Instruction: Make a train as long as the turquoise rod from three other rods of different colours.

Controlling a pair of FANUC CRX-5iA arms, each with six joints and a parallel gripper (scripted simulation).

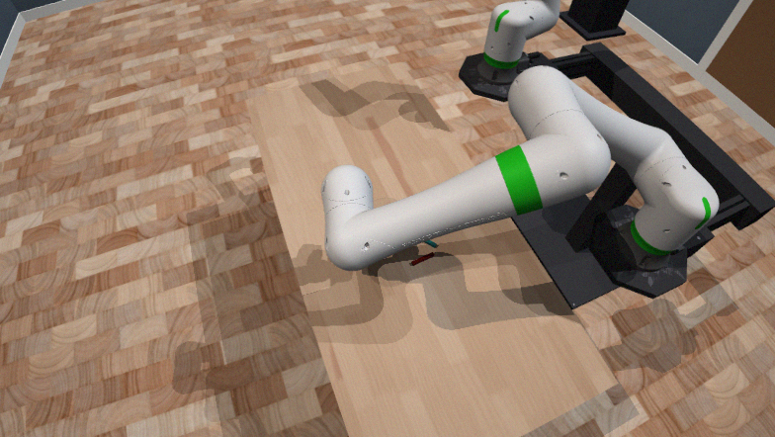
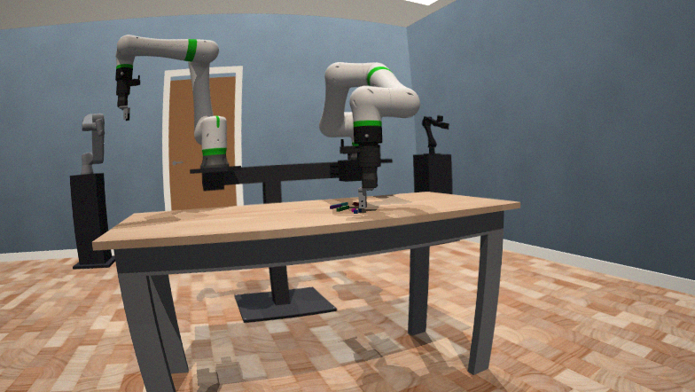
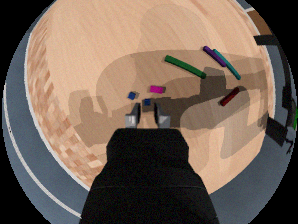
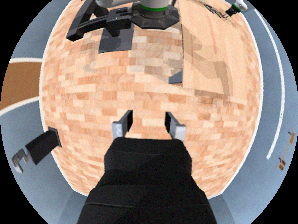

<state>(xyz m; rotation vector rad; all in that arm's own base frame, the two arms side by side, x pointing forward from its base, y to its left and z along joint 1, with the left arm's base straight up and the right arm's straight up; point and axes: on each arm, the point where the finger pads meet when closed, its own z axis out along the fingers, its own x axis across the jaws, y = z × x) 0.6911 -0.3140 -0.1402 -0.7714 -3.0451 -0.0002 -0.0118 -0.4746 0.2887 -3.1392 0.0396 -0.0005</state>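
Observation:
Right now the magenta rod is 3 cm below my left hand, 3 cm behind it and 2 cm to the right of it. From my left hand the other things lie so: green rod: 9 cm behind, 3 cm to the right, 3 cm below; then red rod: 18 cm behind, 6 cm to the left, 3 cm below; then purple rod: 17 cm behind, 3 cm to the right, 3 cm below.

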